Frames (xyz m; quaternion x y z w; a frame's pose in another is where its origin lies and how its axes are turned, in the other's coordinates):
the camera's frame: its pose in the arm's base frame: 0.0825 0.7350 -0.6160 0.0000 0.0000 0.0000 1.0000
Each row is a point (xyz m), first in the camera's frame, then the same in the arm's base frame.
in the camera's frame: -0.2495 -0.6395 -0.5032
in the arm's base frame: -0.1670 0.0955 -1.1192
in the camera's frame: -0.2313 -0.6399 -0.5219
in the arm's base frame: -0.1488 0.0951 -1.1379
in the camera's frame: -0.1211 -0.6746 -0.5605
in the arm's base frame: -0.0386 0.0604 -1.1765
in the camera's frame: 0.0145 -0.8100 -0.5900
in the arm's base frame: 0.0970 -0.0750 -1.2060
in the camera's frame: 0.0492 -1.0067 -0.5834
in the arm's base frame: 0.1317 -0.2717 -1.1994
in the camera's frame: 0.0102 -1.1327 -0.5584
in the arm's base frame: 0.0927 -0.3977 -1.1744
